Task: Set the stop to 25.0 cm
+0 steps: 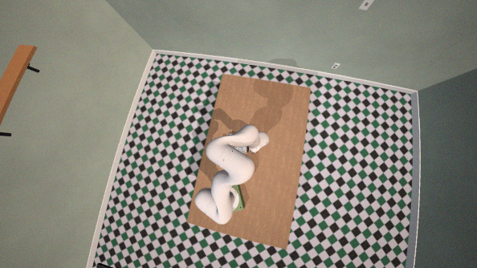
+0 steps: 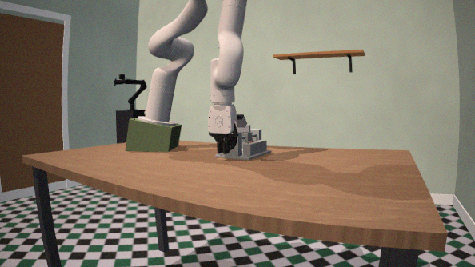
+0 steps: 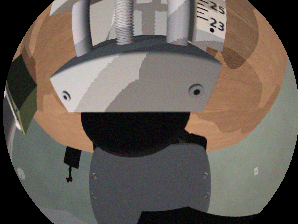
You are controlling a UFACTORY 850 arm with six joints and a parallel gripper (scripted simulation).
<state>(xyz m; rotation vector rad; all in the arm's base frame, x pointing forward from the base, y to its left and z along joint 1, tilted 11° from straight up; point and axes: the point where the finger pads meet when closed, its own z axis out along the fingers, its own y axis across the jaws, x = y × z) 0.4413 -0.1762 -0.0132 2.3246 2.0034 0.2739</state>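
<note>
My hand is 20 mm to the right of the handwheel.
</note>
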